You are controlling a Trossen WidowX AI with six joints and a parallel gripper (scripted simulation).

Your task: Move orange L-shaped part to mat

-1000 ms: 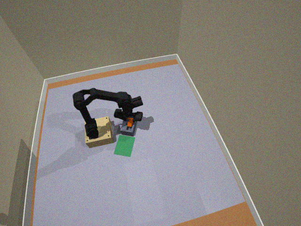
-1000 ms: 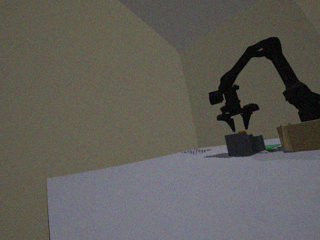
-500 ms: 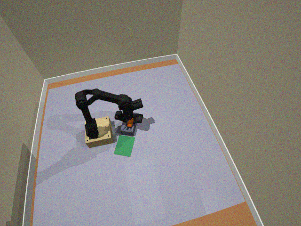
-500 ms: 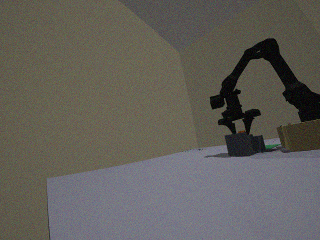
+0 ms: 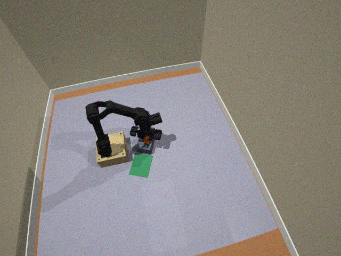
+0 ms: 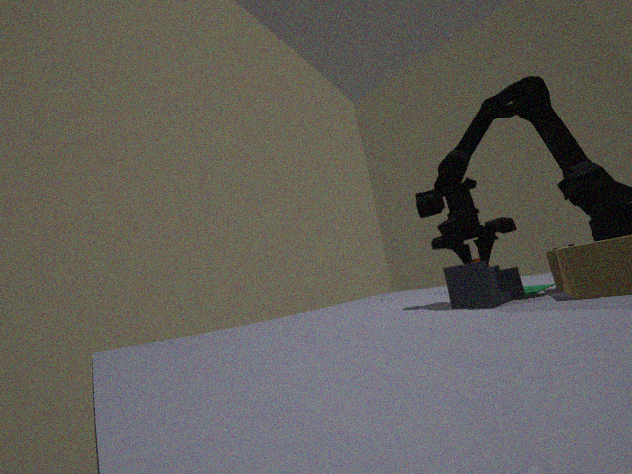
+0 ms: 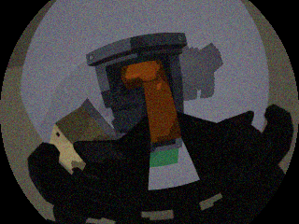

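The green mat lies 7 cm behind my gripper tip, 13 cm to the right of it and 8 cm below it. Also, from my gripper tip: orange L-shaped part 4 cm to the left, 3 cm below.
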